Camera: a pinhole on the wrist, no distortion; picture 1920 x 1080 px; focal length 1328.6 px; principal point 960.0 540.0 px. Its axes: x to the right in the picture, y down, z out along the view. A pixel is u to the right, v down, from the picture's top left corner.
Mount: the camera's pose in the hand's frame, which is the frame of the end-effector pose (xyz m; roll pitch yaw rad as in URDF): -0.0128 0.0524 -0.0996 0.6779 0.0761 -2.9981
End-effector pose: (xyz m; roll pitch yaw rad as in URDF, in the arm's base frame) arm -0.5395 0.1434 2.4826 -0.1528 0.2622 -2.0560
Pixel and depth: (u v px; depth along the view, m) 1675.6 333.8 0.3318
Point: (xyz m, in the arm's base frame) -0.1878 0.2014 2.6127
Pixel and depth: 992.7 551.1 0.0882
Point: -0.4332 0.1315 2.4449
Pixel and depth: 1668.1 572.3 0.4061
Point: -0.1732 0.2147 2.7143
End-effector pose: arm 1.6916 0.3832 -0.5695 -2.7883 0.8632 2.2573
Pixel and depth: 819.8 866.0 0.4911
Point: 2.0072 0.1958 -0.8294
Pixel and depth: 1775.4 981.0 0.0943
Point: 1.7925 0.3810 -0.5179
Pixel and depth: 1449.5 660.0 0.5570
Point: 2.1674 0.0934 -0.6314
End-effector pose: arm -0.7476 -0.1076 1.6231 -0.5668 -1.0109 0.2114
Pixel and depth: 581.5 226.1 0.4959
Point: -0.7798 0.4111 1.6284
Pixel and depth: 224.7 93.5 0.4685
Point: -0.6797 0.4391 1.7026
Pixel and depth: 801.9 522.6 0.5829
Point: -0.9370 0.4127 1.6338
